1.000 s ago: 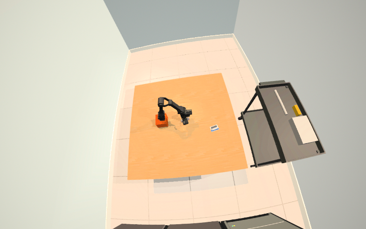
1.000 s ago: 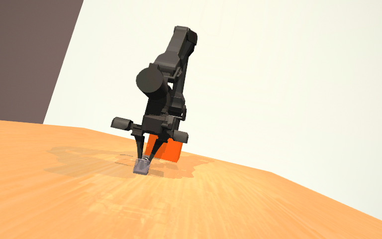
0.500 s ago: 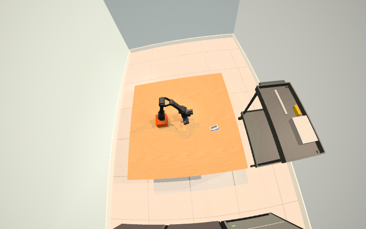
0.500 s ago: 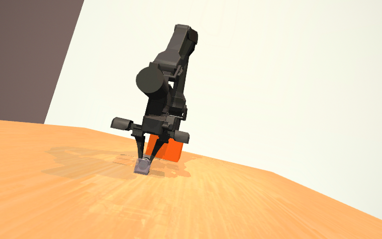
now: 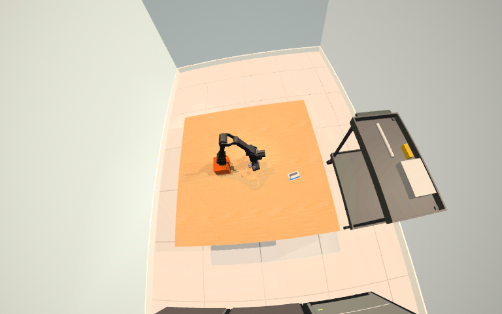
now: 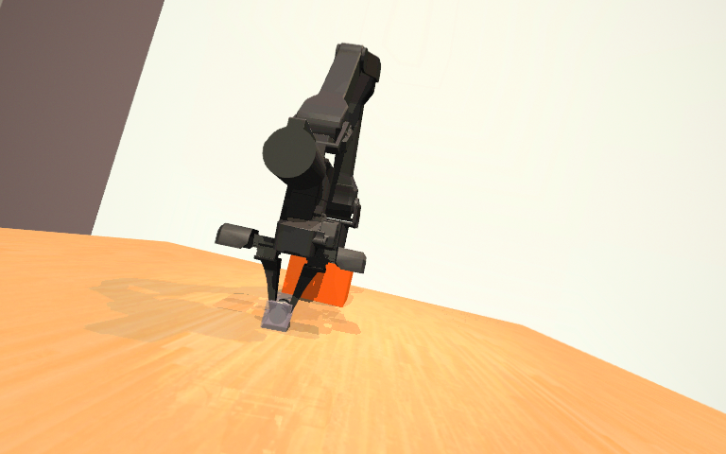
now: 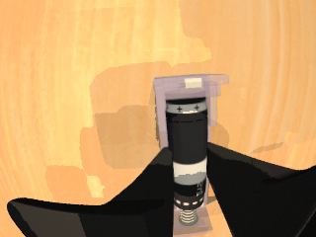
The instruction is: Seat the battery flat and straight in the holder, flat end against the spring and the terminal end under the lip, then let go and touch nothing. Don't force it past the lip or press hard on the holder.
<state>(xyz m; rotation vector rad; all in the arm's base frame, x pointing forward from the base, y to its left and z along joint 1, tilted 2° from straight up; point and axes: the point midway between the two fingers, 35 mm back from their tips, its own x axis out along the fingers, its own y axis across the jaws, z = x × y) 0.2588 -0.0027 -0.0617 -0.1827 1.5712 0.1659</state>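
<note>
The battery lies 1 cm above my gripper tip. Also, from my gripper tip: white card 32 cm ahead, 14 cm to the right.
</note>
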